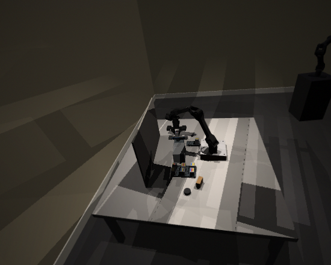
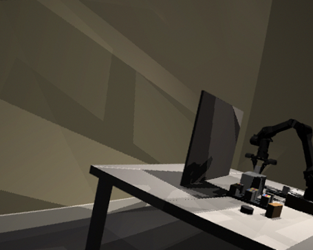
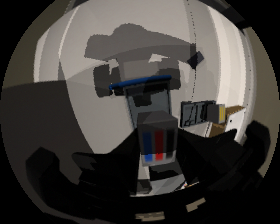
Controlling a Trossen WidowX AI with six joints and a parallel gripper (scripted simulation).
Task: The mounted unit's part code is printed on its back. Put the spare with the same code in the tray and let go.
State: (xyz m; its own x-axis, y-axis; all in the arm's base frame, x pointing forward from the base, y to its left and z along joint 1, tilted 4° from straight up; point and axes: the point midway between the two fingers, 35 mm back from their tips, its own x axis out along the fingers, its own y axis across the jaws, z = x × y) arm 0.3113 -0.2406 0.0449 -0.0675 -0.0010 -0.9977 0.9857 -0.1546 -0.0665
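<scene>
Right now the blue-rimmed tray is 80 mm below my gripper tip, 10 mm to the left of it and 10 mm behind it. From my gripper tip the other things lie so: upright grey panel 230 mm ahead, 200 mm to the left, 140 mm above; then grey mounted unit 230 mm to the left, 40 mm below, 10 mm behind; then dark holder 150 mm behind, 80 mm below, 50 mm to the left.
</scene>
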